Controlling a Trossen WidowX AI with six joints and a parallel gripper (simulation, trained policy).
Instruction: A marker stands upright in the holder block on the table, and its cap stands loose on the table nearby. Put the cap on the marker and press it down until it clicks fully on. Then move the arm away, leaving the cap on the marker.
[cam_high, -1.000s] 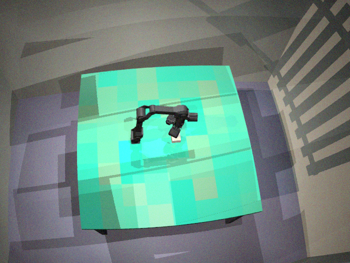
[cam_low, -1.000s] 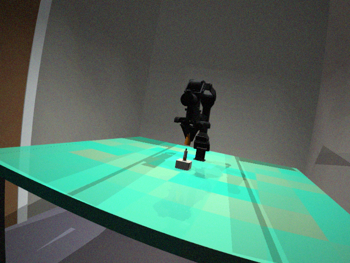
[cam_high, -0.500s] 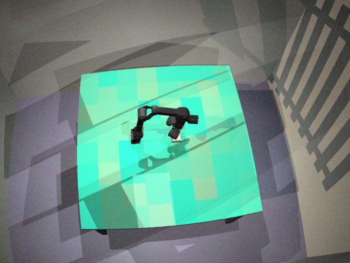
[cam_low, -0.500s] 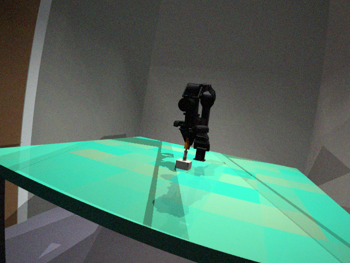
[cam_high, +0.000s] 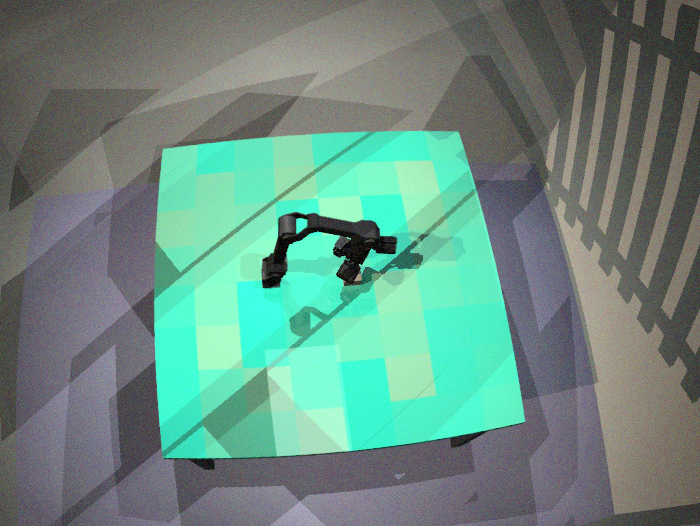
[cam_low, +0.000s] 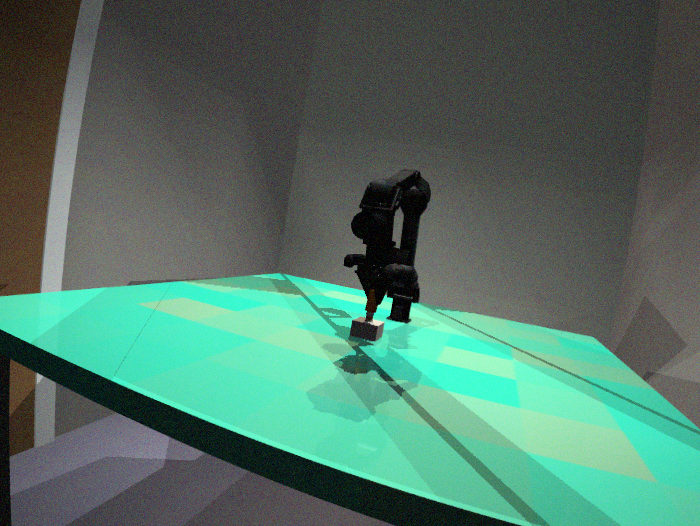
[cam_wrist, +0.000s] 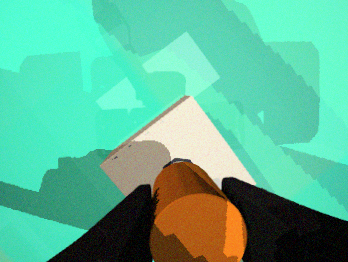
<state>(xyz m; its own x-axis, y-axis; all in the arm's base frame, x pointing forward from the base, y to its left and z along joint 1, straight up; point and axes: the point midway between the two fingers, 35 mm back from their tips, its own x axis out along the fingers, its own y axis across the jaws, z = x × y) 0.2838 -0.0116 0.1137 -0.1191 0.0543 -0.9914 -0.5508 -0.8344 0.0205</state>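
Right now my gripper tip is right at the orange-brown cap. Also, from my gripper tip: white holder block: 1 cm ahead, 6 cm below.
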